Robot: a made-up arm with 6 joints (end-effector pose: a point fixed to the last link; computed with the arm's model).
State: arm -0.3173 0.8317 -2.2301 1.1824 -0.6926 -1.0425
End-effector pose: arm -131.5 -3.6 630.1 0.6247 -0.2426 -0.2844
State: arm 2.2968 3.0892 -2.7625 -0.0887 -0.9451 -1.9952
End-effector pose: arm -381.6 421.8 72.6 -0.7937 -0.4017 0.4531
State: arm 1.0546 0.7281 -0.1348 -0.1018 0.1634 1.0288
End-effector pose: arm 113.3 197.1 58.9 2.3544 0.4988 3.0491
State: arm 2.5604 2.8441 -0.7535 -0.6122 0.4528 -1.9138
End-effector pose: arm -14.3 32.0 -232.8 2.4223 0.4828 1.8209
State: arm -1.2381 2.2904 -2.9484 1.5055 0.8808 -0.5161
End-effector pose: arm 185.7 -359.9 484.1 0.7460 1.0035 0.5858
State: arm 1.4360 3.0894 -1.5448 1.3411 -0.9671 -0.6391
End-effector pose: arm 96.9 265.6 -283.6 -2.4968 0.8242 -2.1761
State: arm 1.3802 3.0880 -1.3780 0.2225 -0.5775 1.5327
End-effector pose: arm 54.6 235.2 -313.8 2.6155 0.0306 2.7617
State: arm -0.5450 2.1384 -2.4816 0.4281 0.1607 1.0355
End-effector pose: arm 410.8 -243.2 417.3 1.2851 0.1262 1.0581
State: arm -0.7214 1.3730 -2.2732 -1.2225 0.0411 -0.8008
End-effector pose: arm 135.9 -123.5 628.0 -0.5617 -0.2188 -2.6930
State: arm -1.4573 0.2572 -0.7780 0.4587 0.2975 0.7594
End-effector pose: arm 25.4 -136.5 394.5 1.2053 0.3914 0.1064
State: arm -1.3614 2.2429 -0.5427 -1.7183 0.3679 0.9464
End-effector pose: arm 6.1 -157.9 -168.9 -2.8678 -0.2429 2.5262
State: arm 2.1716 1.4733 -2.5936 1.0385 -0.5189 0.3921
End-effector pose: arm -30.5 101.3 660.5 0.1818 -0.4122 -2.8010
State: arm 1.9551 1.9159 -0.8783 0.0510 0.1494 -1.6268
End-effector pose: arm -125.4 308.7 -50.8 -2.6704 0.0042 0.3927
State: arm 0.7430 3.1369 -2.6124 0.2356 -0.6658 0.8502
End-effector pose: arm 425.3 375.9 -30.9 1.3292 0.4902 2.0503
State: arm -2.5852 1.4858 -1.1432 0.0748 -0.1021 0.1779
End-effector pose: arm -341.4 -211.7 217.3 2.1279 1.2773 -0.4844
